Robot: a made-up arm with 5 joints.
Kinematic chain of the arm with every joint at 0, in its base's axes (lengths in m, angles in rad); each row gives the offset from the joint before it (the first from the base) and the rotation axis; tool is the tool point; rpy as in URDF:
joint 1: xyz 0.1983 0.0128 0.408 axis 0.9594 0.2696 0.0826
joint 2: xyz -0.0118 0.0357 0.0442 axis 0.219 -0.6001 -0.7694
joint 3: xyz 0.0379 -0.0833 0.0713 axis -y
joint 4: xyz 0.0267 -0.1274 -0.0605 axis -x
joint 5: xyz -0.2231 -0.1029 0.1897 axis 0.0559 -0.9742 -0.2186
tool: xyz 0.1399 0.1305 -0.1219 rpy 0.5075 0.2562 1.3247
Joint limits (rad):
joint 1: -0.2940..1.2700
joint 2: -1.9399..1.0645
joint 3: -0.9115..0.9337
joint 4: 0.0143..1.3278
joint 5: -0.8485..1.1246
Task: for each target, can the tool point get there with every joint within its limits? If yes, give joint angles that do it. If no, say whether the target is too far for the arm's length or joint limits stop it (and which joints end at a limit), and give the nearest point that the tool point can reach.
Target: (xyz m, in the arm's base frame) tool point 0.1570 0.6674 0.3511
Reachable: no: joint limits stop it (at a limit: joint 2, joint 3, joint 5) | nearest point 0.3041 0.3198 0.3949 | short by 0.380 m
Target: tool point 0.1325 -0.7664 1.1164
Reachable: no: too far | nearest point 0.1748 -0.2713 0.6665 | short by 0.670 m
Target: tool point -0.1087 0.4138 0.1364
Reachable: no: joint limits stop it (at a limit: joint 2, joint 4, joint 5) | nearest point 0.0571 0.1283 0.3177 | short by 0.377 m
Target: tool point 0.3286 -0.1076 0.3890
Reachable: yes | joints 1.1454 -0.6235 -0.2884 0.5008 0.2202
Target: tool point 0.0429 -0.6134 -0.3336
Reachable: no: too far | nearest point 0.1527 -0.3172 0.2471 | short by 0.661 m
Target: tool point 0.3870 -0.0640 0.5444
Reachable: yes | joints 0.4685 -0.3678 -0.7118 0.5355 0.8057
